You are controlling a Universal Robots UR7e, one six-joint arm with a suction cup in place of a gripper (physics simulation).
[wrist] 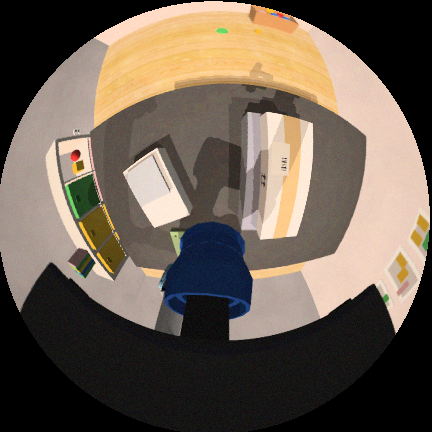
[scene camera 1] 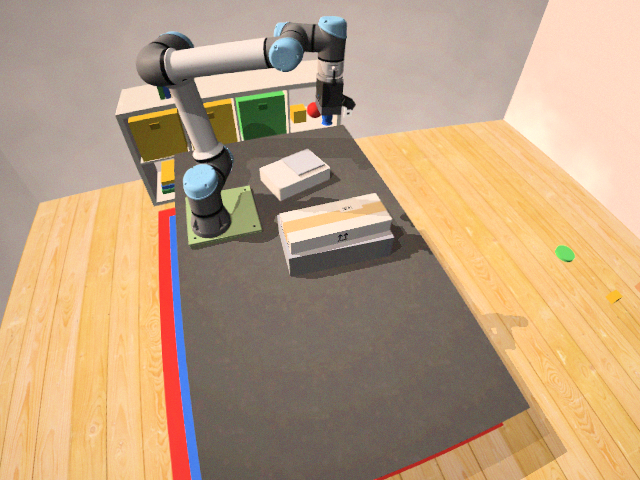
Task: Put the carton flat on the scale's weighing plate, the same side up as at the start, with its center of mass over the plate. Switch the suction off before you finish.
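A long white carton with an orange tape band, a label on top and arrow marks on its side lies flat on a grey block. The white scale stands apart from it, nearer the shelf, turned at an angle. Its light grey weighing plate is bare. My gripper, a blue suction cup, points down high above the table's far end. It is open, touches nothing and holds nothing. The cup's mouth is hidden in the wrist view.
The arm's green base plate is on the dark table, left of the scale and carton in the scene view. A white shelf with yellow and green drawers stands behind the table's far end.
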